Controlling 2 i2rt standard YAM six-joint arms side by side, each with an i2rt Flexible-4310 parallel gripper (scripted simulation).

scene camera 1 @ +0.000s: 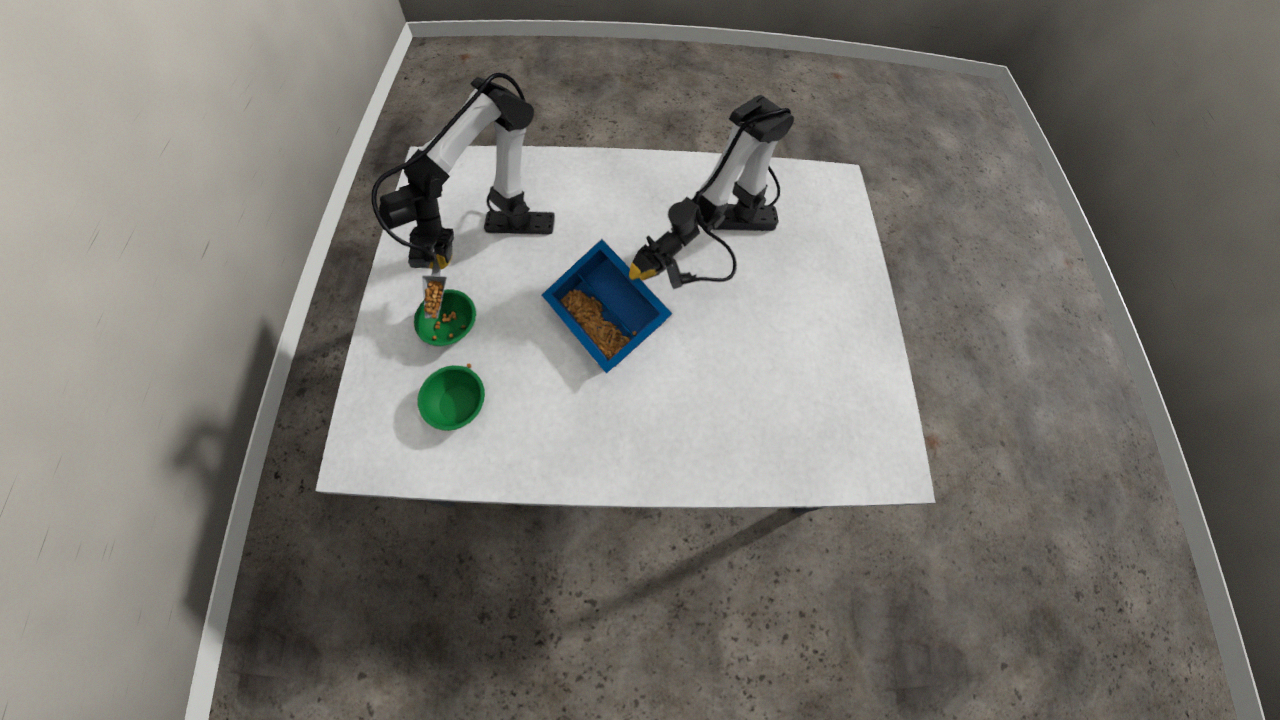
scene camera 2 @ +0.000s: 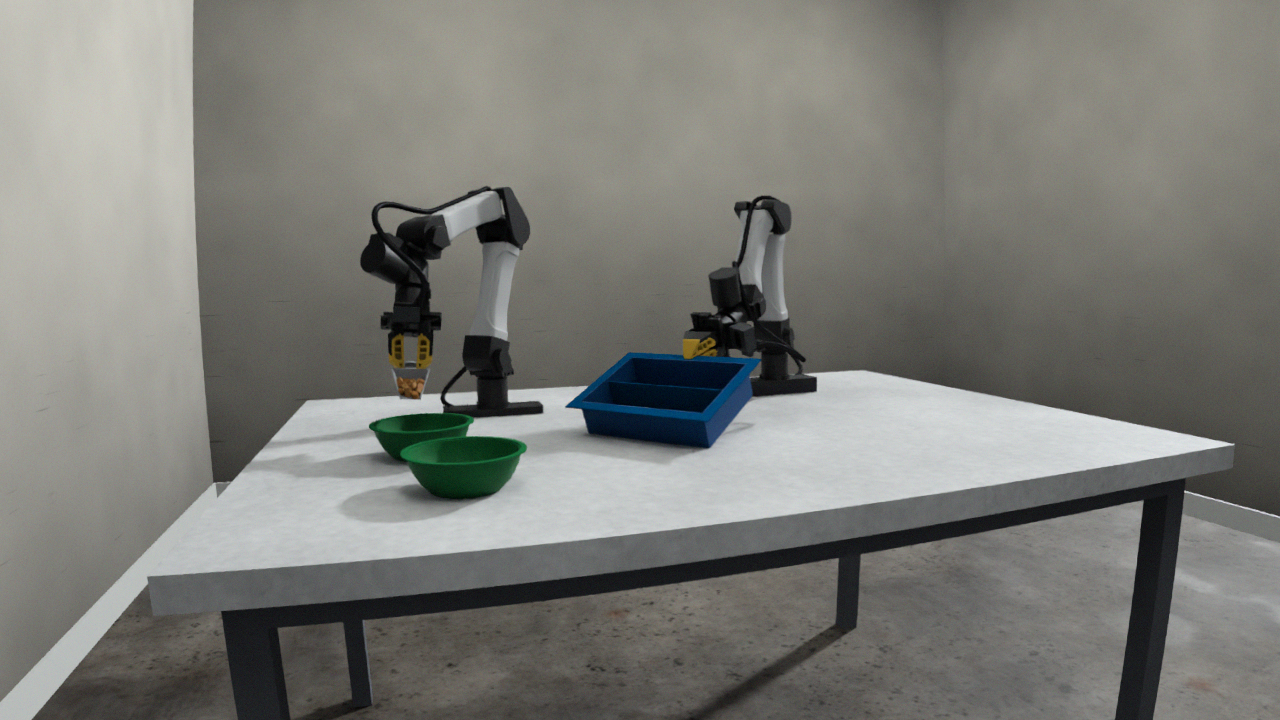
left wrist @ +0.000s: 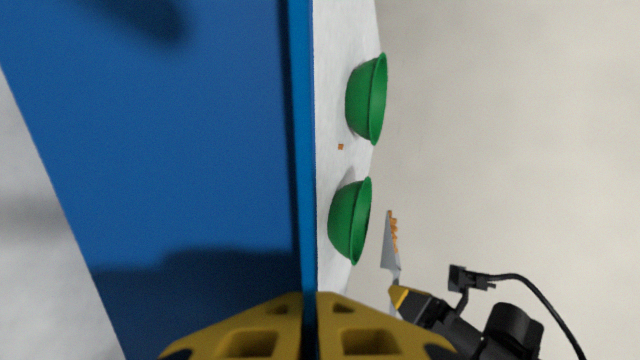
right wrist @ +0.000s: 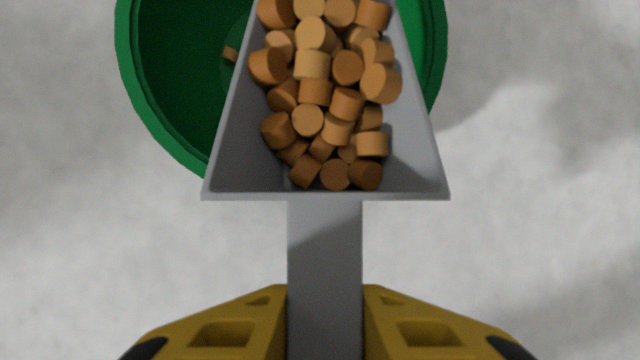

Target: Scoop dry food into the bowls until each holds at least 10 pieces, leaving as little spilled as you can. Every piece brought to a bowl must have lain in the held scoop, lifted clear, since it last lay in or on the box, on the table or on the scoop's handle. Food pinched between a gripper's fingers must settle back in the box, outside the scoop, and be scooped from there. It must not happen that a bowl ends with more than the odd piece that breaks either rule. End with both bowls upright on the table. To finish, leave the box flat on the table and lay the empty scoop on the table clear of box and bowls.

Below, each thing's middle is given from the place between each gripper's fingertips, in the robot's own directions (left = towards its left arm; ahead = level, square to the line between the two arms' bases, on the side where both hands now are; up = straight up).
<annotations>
I see the blue box (scene camera 2: 672, 387) 70 mm to the right of my left hand (scene camera 2: 687, 360), 50 mm below it and 50 mm ahead of it. Also, from my left hand: grey scoop (left wrist: 388, 255) 490 mm to the right, 10 mm below, 10 mm behind.
I see my right gripper 40 mm short of the grey scoop and 10 mm above it. The rest, counted from my right hand: blue box (100 mm ahead, 420 mm to the left, 50 mm below).
</annotations>
